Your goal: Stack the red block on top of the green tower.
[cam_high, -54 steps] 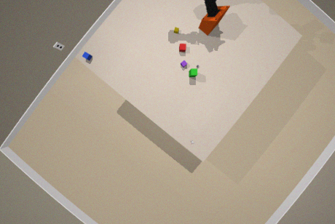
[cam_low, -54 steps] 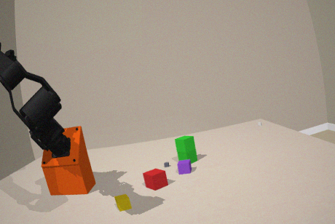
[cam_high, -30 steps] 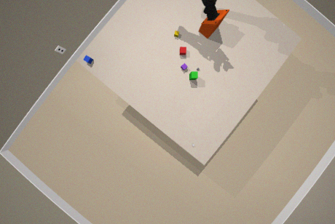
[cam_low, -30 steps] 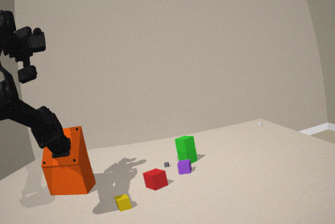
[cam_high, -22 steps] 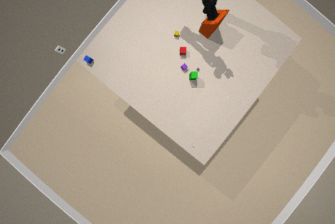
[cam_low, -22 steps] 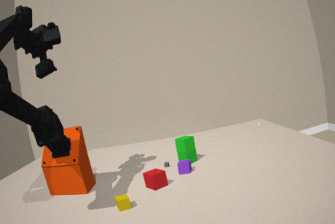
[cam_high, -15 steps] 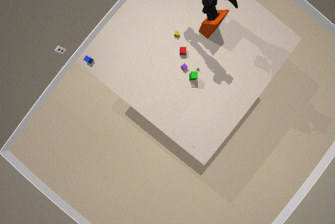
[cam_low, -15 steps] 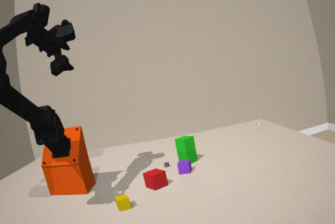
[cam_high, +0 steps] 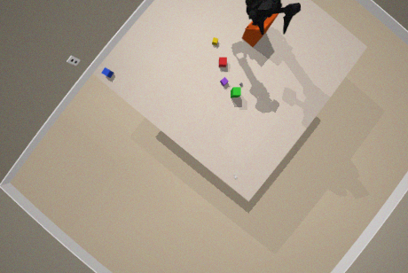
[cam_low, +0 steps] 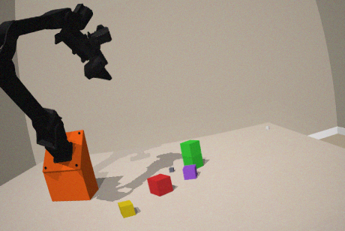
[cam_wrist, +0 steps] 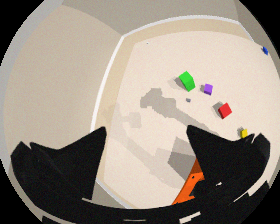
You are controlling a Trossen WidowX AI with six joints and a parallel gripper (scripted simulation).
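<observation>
The red block lies 11 cm ahead of my gripper tip, 14 cm to the right of it and 34 cm below it. From my gripper tip the other things lie so: tiny grey piece 14 cm ahead, 4 cm to the left, 35 cm below; purple cube 19 cm ahead, 6 cm to the right, 34 cm below; yellow cube 3 cm ahead, 26 cm to the right, 34 cm below.
</observation>
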